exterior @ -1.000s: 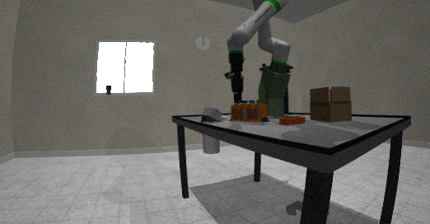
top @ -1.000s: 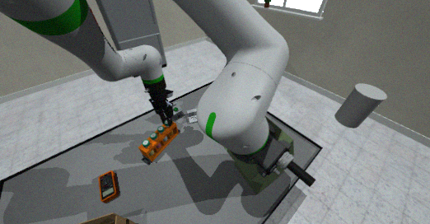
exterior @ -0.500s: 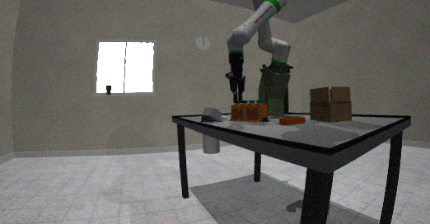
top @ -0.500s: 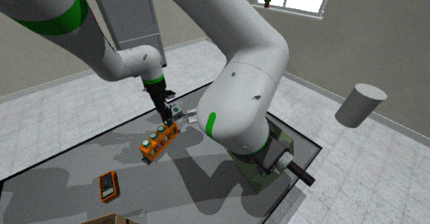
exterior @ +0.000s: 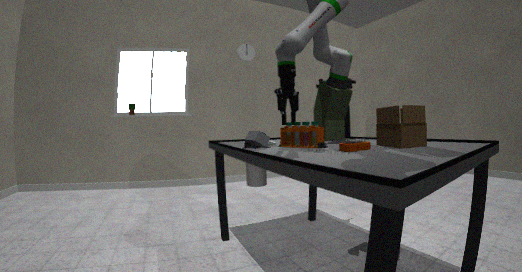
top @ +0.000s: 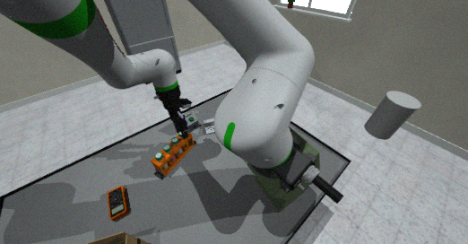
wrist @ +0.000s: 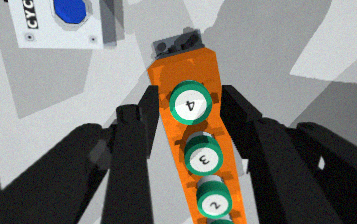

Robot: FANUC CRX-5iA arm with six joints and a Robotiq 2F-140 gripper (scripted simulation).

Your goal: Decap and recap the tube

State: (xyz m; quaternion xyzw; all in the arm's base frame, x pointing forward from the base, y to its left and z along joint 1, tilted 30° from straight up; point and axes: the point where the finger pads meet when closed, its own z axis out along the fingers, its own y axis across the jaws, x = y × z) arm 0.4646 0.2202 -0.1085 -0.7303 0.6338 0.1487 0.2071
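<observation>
The key housing is 14 cm ahead of my hand, 9 cm below it and 8 cm to the right of it.
</observation>
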